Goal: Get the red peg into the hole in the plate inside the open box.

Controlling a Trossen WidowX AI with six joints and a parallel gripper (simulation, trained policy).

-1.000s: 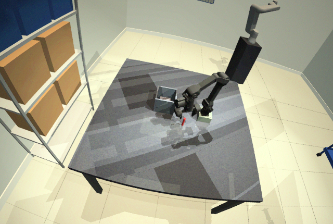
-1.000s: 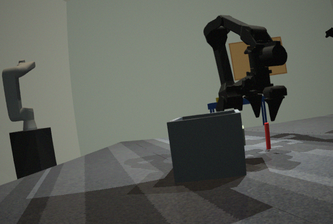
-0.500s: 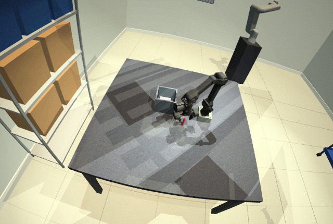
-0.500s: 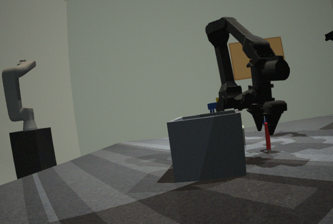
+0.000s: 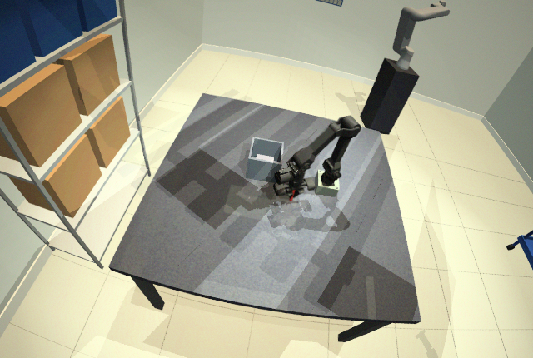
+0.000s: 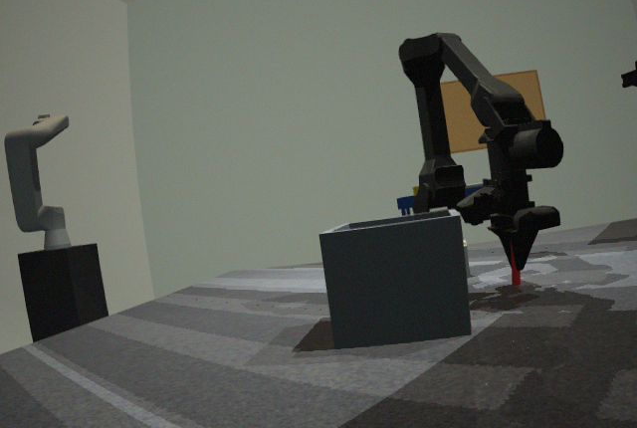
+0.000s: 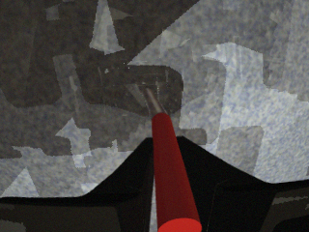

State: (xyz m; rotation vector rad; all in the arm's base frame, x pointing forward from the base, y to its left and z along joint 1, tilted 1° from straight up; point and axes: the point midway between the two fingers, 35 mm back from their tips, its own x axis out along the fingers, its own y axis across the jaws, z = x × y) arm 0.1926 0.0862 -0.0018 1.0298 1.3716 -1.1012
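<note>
Right now the plate is 120 mm ahead of my gripper tip, 200 mm to the right of it and 20 mm above it. Also, from my gripper tip: red peg (10 mm above).
</note>
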